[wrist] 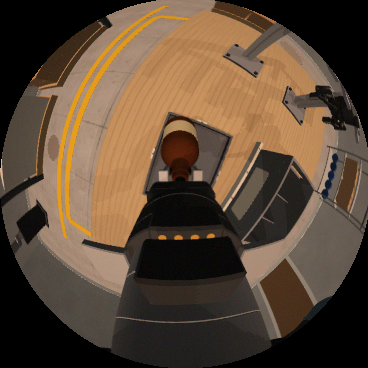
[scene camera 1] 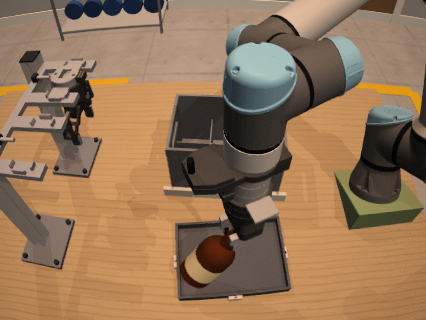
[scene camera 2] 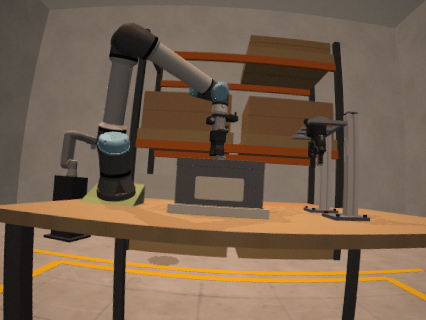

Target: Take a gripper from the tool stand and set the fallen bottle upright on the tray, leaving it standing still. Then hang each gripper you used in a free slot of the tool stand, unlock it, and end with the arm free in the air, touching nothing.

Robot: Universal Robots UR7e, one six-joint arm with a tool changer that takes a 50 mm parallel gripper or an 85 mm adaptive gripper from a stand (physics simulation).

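Places are measured from the arm's base along level axes (x left, y back, z up), in millimetres.
Pixels of known places: end effector, tool point: (scene camera 2: 218, 128); arm's base, origin of the base link: (scene camera 1: 374, 187) (scene camera 2: 116, 193).
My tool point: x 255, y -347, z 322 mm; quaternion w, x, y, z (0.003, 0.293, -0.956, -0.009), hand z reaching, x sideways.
Ahead of a thing's pixels: the offset from my tool point to its middle. "*": to the spot under its first point.
The brown bottle {dx +29, dy -44, dz -237 mm} (scene camera 1: 209, 257) (wrist: 180, 147) with a cream label is tilted, its neck raised and its base lower, over the left part of the grey tray (scene camera 1: 265, 272) (wrist: 212, 146). Whether its base touches the tray cannot be told. My gripper (scene camera 1: 229, 231) (scene camera 2: 218, 157) (wrist: 180, 175) points down and is shut on the bottle's neck, one light fingertip on each side. In scene camera 2 the bottle and tray are hidden behind the bin. The tool stand (scene camera 1: 40, 121) (scene camera 2: 351, 165) holds another, black gripper (scene camera 1: 84, 95) (scene camera 2: 316, 135) (wrist: 332, 107).
A dark, divided bin (scene camera 1: 179, 167) (scene camera 2: 185, 185) stands just behind the tray, partly behind my arm in scene camera 1. The stand's posts and base plates {* dx +48, dy -473, dz -348 mm} (scene camera 1: 48, 242) (wrist: 244, 60) are at the left of scene camera 1. The green arm base (scene camera 1: 372, 215) (scene camera 2: 139, 195) is on the opposite side.
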